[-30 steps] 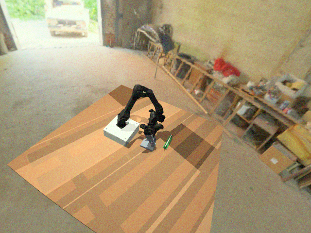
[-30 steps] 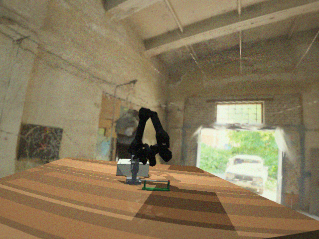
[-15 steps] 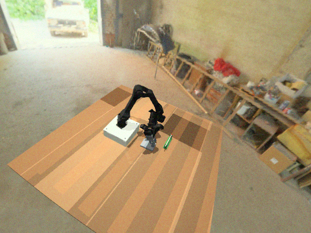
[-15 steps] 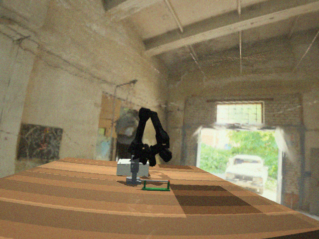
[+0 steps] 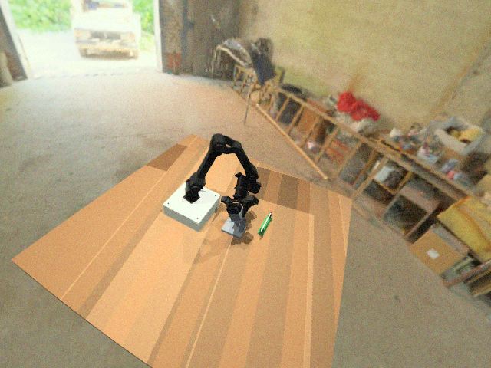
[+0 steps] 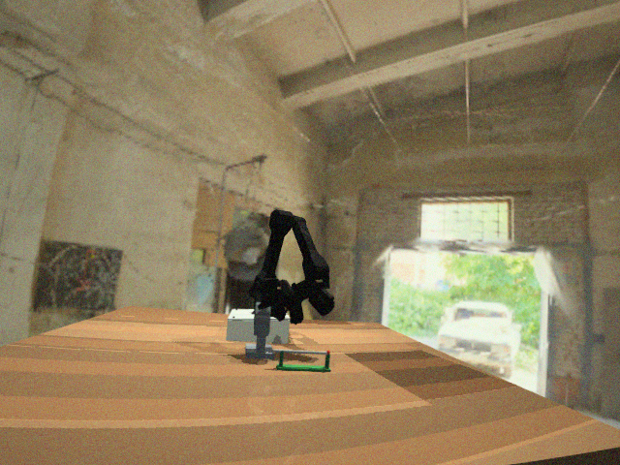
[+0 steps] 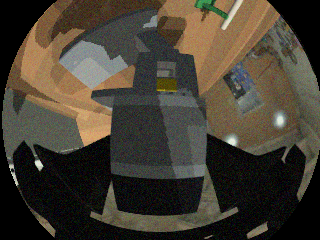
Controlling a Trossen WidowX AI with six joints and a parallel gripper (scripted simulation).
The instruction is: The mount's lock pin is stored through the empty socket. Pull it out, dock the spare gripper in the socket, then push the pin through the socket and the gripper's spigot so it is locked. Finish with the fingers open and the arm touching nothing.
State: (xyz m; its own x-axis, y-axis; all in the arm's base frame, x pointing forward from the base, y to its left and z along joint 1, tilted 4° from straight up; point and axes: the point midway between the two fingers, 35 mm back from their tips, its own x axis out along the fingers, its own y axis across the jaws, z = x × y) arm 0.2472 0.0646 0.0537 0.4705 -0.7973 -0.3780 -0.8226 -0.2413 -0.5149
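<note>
My gripper tip is 10 mm past the spare gripper and 10 mm to the right of it. Also, from my gripper tip: green cradle 100 mm ahead, 150 mm to the left, 100 mm below; then socket 10 mm ahead, 20 mm to the left, 70 mm below.
</note>
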